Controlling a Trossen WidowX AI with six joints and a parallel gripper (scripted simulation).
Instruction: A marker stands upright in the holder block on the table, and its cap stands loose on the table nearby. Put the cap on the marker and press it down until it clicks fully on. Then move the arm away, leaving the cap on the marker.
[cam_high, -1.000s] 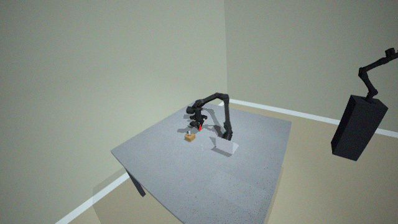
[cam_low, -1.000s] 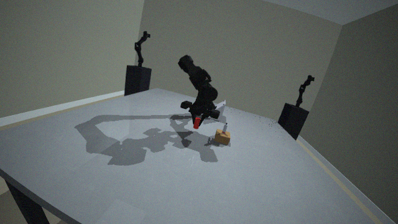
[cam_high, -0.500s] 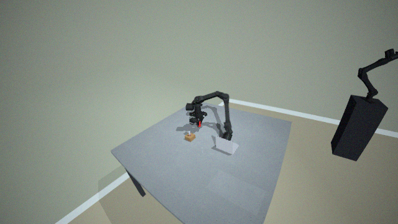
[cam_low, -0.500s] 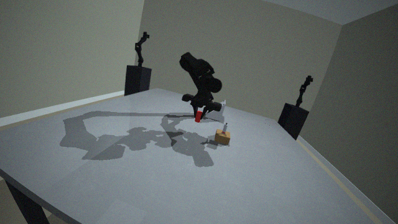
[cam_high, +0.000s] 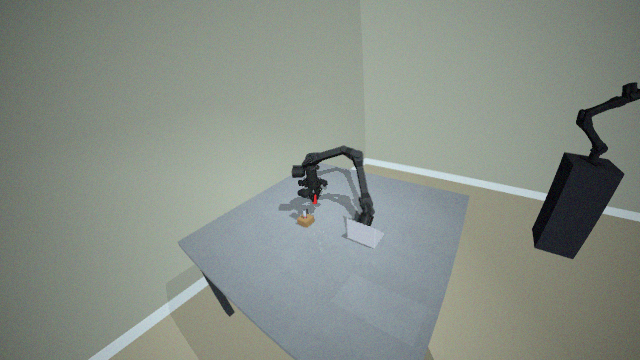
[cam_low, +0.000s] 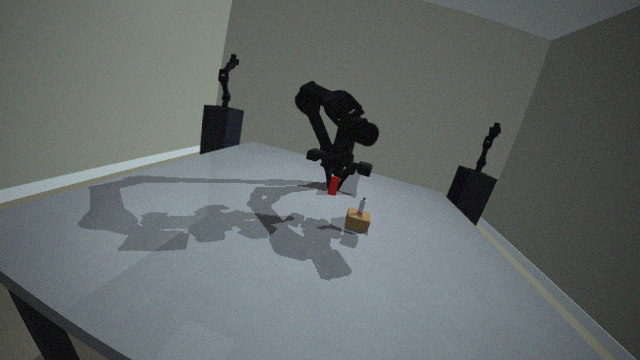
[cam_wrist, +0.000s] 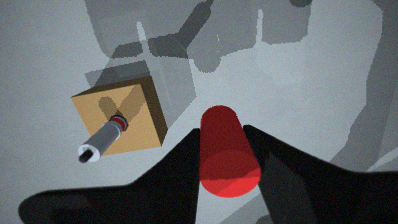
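My gripper tip is 100 mm to the right of the holder block, 80 mm above it and 10 mm past it. From my gripper tip the other things lie so: red cap (10 mm above).
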